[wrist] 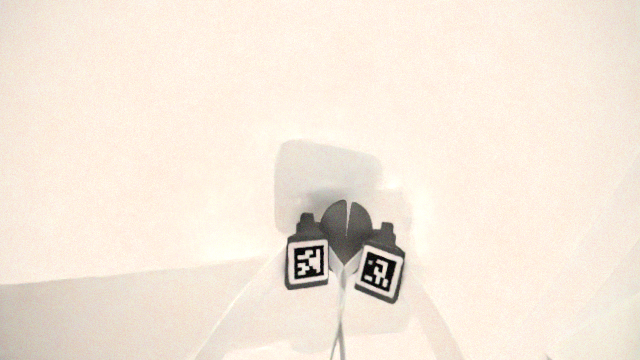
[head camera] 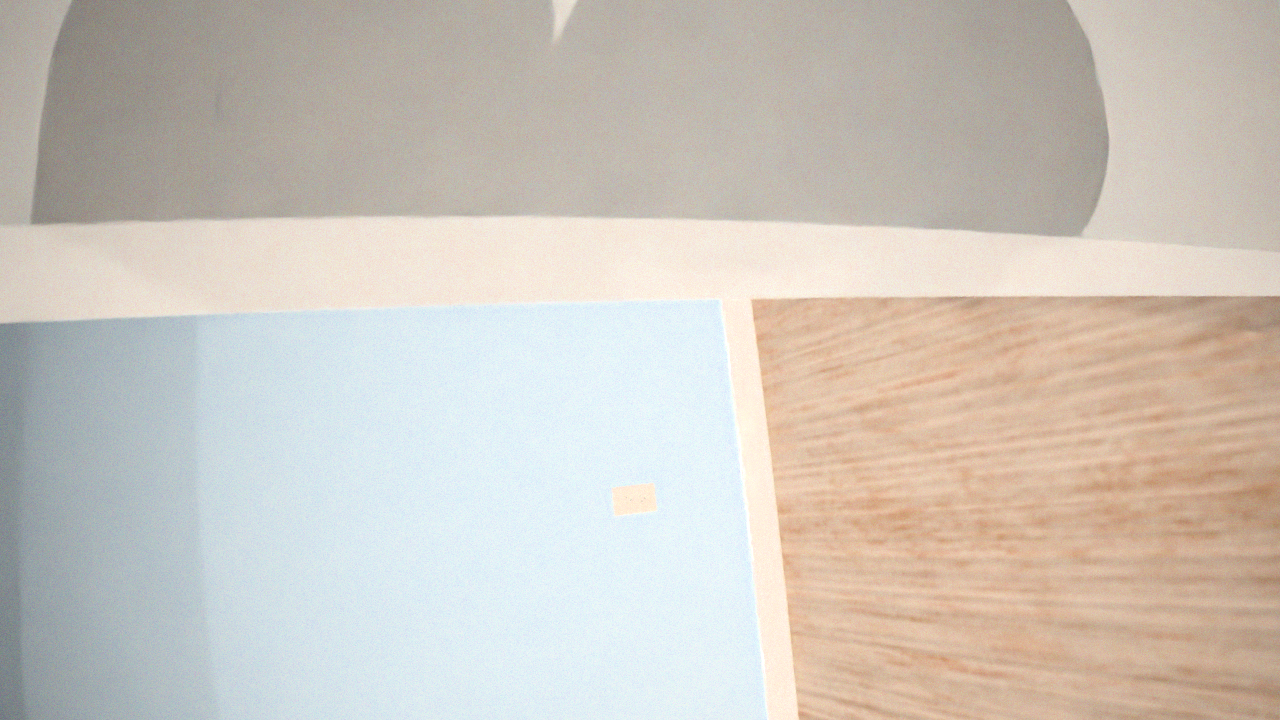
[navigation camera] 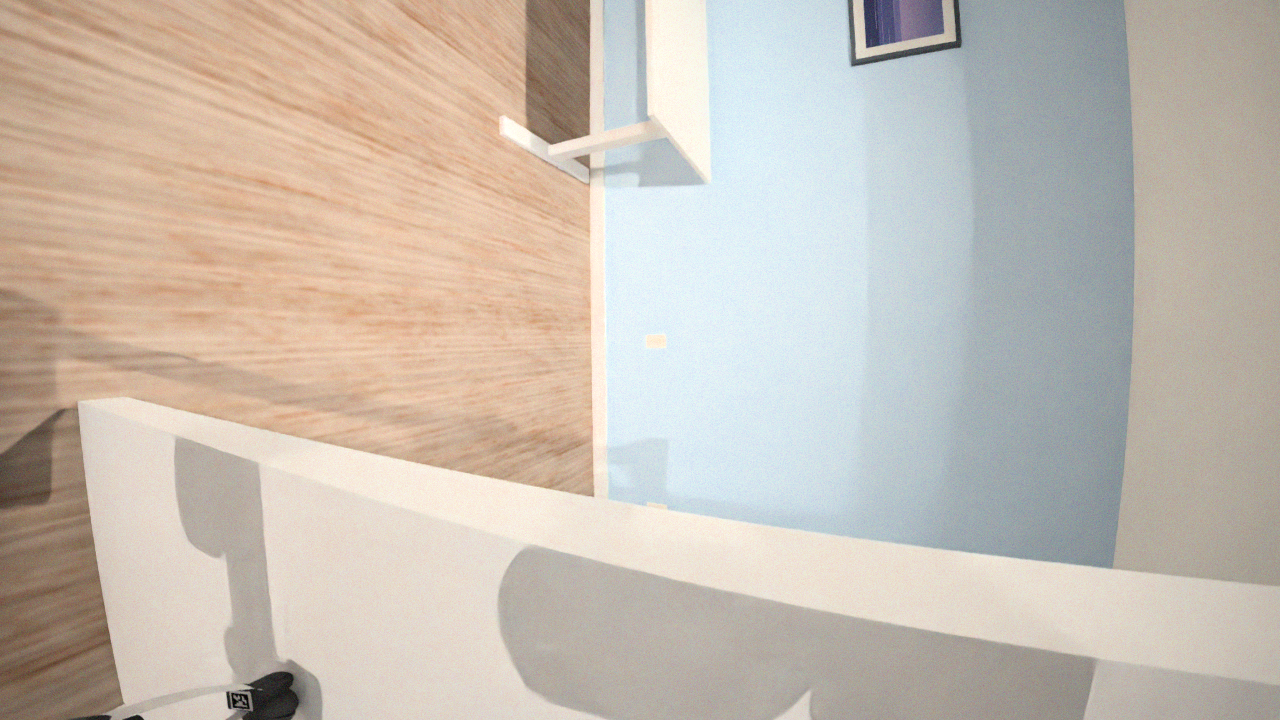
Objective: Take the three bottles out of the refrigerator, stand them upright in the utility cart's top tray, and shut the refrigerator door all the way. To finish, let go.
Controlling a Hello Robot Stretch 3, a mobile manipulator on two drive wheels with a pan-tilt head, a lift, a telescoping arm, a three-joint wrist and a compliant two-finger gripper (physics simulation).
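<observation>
The white refrigerator [head camera: 501,259] [navigation camera: 402,591] shows as a large flat face with a side edge, at the top of the head view and along the bottom of the navigation view. My gripper [navigation camera: 271,696] [wrist: 345,225] is shut and empty, its dark fingertips together, close in front of a plain white surface that fills the wrist view. Whether the fingertips touch that surface is unclear. Soft shadows of the robot lie on it. No door seam can be made out, so how far the door is shut cannot be told. The three bottles and the utility cart do not show.
A white table [navigation camera: 682,98] stands against the blue wall [head camera: 447,465] [navigation camera: 769,295] at the top of the navigation view, near a framed picture [navigation camera: 905,22]. Wooden floor [head camera: 1029,501] [navigation camera: 313,250] runs beside the refrigerator. A small outlet plate [head camera: 634,499] [navigation camera: 655,341] is on the wall.
</observation>
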